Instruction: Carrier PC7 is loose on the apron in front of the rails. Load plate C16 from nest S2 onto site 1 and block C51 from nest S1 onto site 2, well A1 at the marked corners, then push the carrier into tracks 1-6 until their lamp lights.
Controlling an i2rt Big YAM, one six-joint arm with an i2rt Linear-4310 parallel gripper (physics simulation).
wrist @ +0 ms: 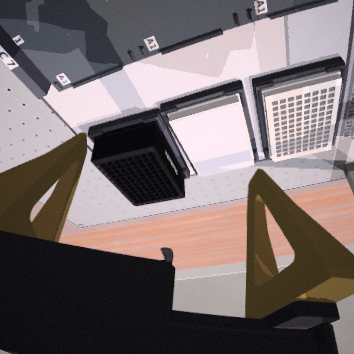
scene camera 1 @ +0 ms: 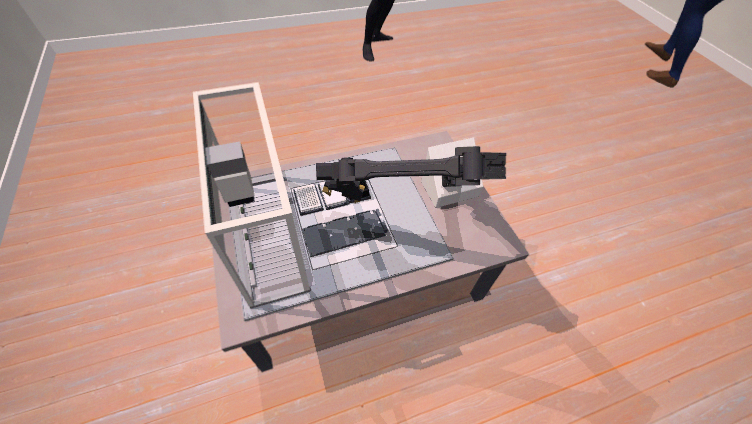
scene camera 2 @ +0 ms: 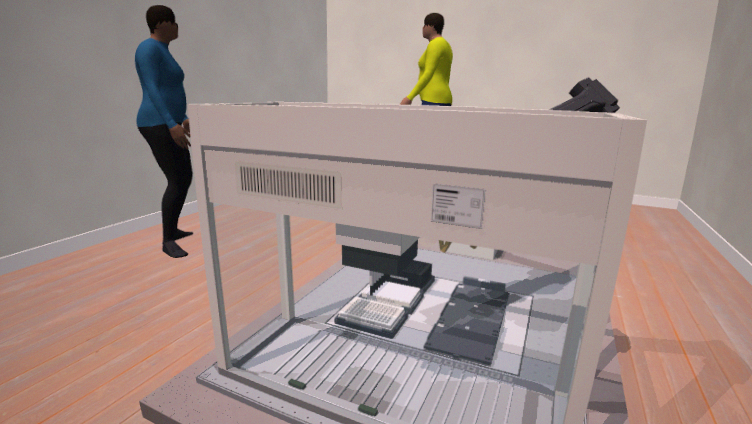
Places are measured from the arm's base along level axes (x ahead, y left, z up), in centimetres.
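Where they show: gripper, fingertip midpoint: [wrist: 172, 158] [scene camera 1: 342, 198] [scene camera 2: 458, 249].
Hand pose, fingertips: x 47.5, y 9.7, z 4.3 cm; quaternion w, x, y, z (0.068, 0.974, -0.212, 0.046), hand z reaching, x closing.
Observation:
After its pixels a point has its place.
The dark carrier [scene camera 1: 326, 239] @(x 55.6, y 17.0, z -10.9 cm) [scene camera 2: 463, 337] @(x 57.5, y 16.0, z -10.8 cm) [wrist: 185, 20] @(x 49.0, y 10.1, z -10.8 cm) lies flat in front of the rails [scene camera 1: 273, 263]; its corner labels read A1, with a 1 at one end. Beside it, in a row of nests, are a black block [scene camera 2: 416, 273] @(x 42.8, y -2.5, z -6.6 cm) [wrist: 137, 167] @(x 39.8, y -4.7, z -6.8 cm), a plain white plate [scene camera 1: 334, 198] @(x 49.7, y -1.8, z -9.3 cm) [scene camera 2: 400, 293] [wrist: 212, 135] @(x 49.6, y -3.9, z -9.3 cm) and a white gridded plate [scene camera 1: 308, 198] @(x 60.5, y -3.8, z -9.4 cm) [scene camera 2: 371, 314] [wrist: 302, 120] @(x 60.6, y -3.7, z -9.4 cm). Nest and item labels are not readable. My gripper [scene camera 1: 344, 190] @(x 47.5, y 9.7, z 4.3 cm) [scene camera 2: 457, 246] @(x 47.5, y 9.7, z 4.3 cm) [wrist: 172, 158] @(x 47.5, y 9.7, z 4.3 cm) is open and empty, above the block end of the row. It hides most of the block in scene camera 1.
A tall pale frame [scene camera 1: 273, 152] @(x 67.7, y 14.6, z 36.1 cm) [scene camera 2: 405, 131] @(x 88.0, y 16.5, z 33.6 cm) stands over the rails, with a grey boxy head [scene camera 1: 229, 168] @(x 81.4, y 13.7, z 30.8 cm) [scene camera 2: 376, 242] @(x 88.0, y 12.9, z 19.4 cm) hanging inside it near the nests. Dark green blocks [scene camera 2: 297, 383] sit at the rails' far end. Two people stand beyond the table [scene camera 1: 489, 239].

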